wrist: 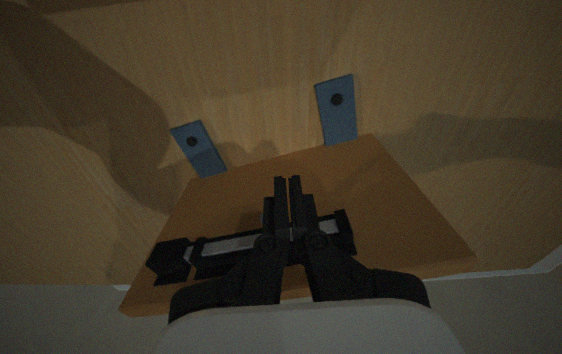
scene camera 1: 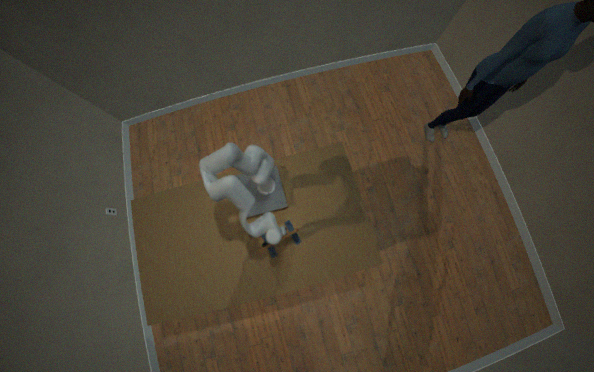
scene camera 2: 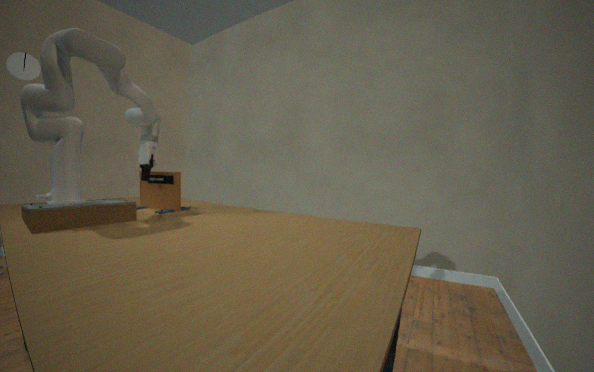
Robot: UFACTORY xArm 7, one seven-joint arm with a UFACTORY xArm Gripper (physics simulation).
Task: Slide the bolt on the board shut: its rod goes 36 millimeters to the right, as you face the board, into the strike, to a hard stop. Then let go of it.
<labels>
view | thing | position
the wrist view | my gripper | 287, 191
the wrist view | orange-brown board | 395, 226
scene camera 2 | orange-brown board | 165, 197
</labels>
